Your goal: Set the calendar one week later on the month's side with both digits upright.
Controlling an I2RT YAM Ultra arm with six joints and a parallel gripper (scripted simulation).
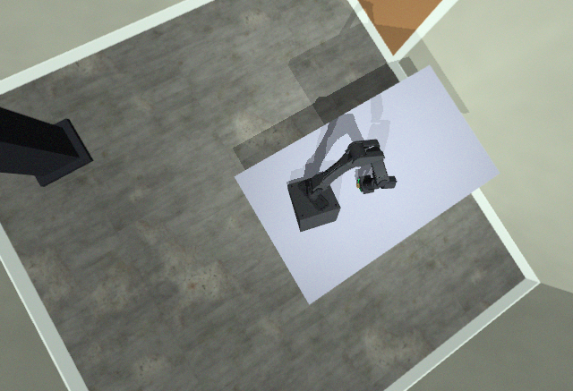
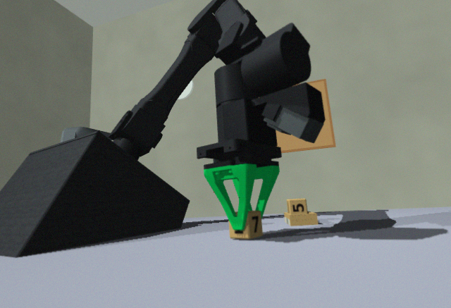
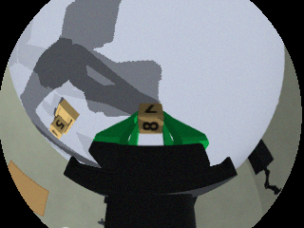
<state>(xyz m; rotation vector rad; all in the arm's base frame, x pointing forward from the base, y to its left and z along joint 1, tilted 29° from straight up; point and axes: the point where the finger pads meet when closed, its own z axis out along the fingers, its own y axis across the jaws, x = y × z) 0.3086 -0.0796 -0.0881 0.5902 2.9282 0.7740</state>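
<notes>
My hand is right at the wooden cube. The rest, counted from my hand: wooden tray (160 mm to the left, 50 mm ahead, 10 mm below).
</notes>
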